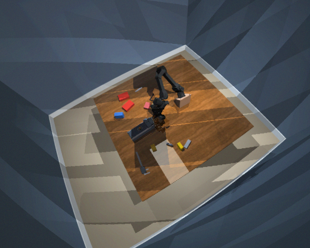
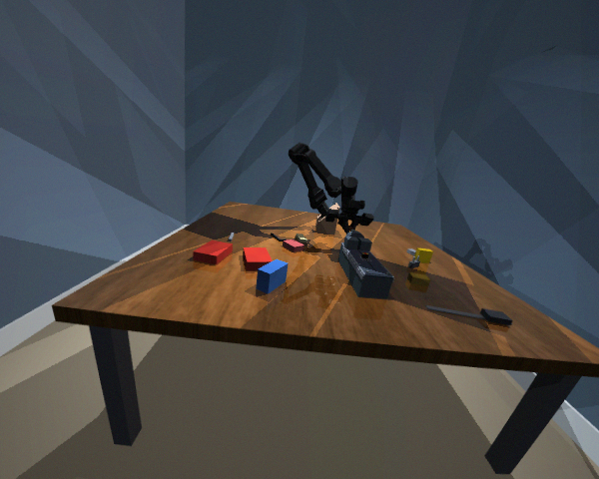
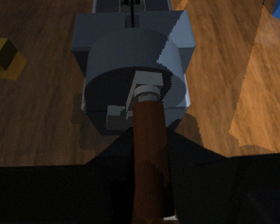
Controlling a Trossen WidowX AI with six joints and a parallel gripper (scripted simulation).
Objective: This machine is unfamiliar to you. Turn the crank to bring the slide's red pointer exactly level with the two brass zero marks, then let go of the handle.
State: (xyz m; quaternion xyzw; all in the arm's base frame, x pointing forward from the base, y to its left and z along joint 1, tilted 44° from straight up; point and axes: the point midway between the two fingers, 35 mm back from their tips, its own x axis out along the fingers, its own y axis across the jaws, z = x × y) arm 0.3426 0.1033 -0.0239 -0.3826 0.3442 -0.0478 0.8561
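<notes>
My gripper tip is now 2 cm below the brown crank handle and 2 cm past it. Round my gripper tip: pink block (22 cm to the right, 8 cm below, 1 cm behind); then ochre block (25 cm to the left, 12 cm ahead, 8 cm below); then red pointer (16 cm ahead, 4 cm to the left, 1 cm below).
</notes>
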